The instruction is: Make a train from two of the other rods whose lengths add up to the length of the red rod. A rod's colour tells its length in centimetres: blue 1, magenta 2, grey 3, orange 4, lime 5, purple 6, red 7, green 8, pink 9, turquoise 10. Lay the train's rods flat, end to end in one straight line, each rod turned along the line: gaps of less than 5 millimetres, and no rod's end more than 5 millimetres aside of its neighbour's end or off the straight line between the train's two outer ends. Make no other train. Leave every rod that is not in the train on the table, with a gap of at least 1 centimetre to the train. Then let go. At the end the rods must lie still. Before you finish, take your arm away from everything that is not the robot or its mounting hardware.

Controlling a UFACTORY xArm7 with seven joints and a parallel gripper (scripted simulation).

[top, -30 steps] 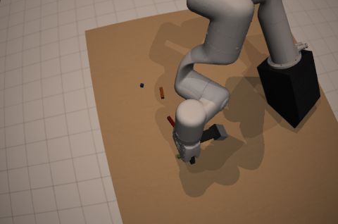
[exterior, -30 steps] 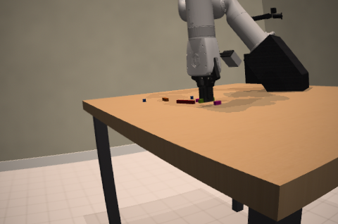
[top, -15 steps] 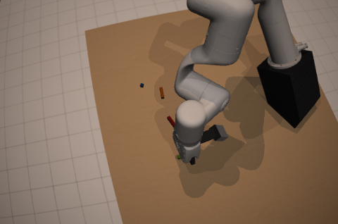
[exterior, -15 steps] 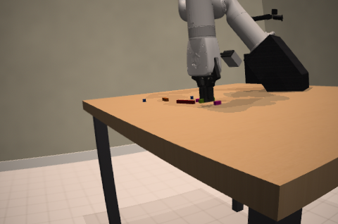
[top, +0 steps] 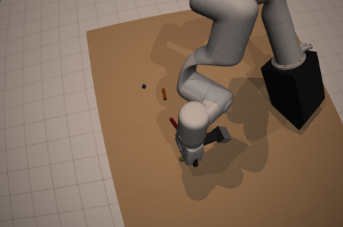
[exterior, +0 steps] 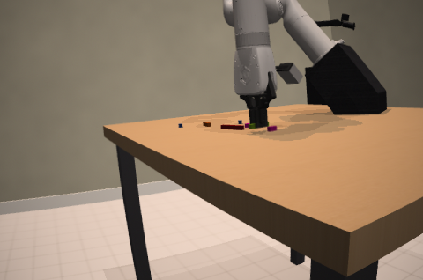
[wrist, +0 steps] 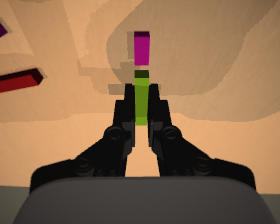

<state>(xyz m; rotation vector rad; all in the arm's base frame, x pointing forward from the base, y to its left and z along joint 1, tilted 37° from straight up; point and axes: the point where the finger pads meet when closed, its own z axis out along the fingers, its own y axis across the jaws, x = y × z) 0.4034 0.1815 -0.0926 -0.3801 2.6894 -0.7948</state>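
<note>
Right now my hand is 120 mm to the left of the red rod, 30 mm above it and 10 mm short of it. The rest, counted from my hand: orange rod: 240 mm to the right, 30 mm below, 30 mm ahead; lime rod: 20 mm below.
</note>
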